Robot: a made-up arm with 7 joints. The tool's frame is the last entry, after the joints.
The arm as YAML. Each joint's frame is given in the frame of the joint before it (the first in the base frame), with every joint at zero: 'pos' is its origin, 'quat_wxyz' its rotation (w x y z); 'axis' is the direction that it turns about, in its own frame. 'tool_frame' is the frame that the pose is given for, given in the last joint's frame.
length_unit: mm
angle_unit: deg
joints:
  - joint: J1
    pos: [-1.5, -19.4, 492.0]
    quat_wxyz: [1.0, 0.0, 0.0, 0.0]
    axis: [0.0, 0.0, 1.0]
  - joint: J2
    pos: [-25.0, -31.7, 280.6]
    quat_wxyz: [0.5, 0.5, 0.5, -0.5]
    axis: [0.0, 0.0, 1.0]
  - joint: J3
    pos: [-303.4, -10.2, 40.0]
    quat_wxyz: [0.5, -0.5, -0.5, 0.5]
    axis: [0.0, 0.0, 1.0]
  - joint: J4
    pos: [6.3, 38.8, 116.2]
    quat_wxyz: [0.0, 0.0, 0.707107, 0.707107]
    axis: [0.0, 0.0, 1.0]
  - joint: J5
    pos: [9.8, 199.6, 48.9]
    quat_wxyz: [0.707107, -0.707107, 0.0, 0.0]
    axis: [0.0, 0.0, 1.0]
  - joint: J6
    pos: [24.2, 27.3, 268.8]
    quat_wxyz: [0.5, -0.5, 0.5, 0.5]
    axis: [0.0, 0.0, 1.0]
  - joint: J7
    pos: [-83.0, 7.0, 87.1]
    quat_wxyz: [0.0, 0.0, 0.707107, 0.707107]
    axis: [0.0, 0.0, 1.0]
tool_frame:
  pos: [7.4, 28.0, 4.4]
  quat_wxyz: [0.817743, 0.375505, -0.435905, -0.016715]
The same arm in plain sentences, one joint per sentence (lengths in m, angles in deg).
The arm has seven revolute joints in a row. What follows holds with every joint at zero, and every direction is one of the base frame's. The first joint lies 0.0015 m along -x and 0.0194 m along -y and 0.492 m along +z from the base frame's origin and turns about +z. The second joint lies 0.025 m along -x and 0.0317 m along -y and 0.2806 m along +z from the first joint and turns about -y. The third joint lies 0.0102 m along -x and 0.04 m along -y and 0.3034 m along +z from the second joint and turns about +z. The fourth joint lies 0.0063 m along +x and 0.0388 m along +y and 0.1162 m along +z from the third joint and turns about +y. The fifth joint lies 0.0098 m along -x and 0.0489 m along +y and 0.1996 m along +z from the fourth joint and turns about +z. The sixth joint lies 0.0242 m along -x and 0.0273 m along -y and 0.2688 m along +z from the fifth joint and turns about -y. The seventh joint lies 0.007 m along +x and 0.0871 m along -y and 0.083 m along +z from the sixth joint and turns about +x. The tool frame, which is the frame that the pose is given for, lies 0.0044 m along +x and 0.028 m along -y and 0.0074 m along +z from the seventh joint; its axes are the base frame's turned by roll -157.53, pitch -38.27 and yaw 26.86 deg (as in URDF: about the fixed x, then y, then z).
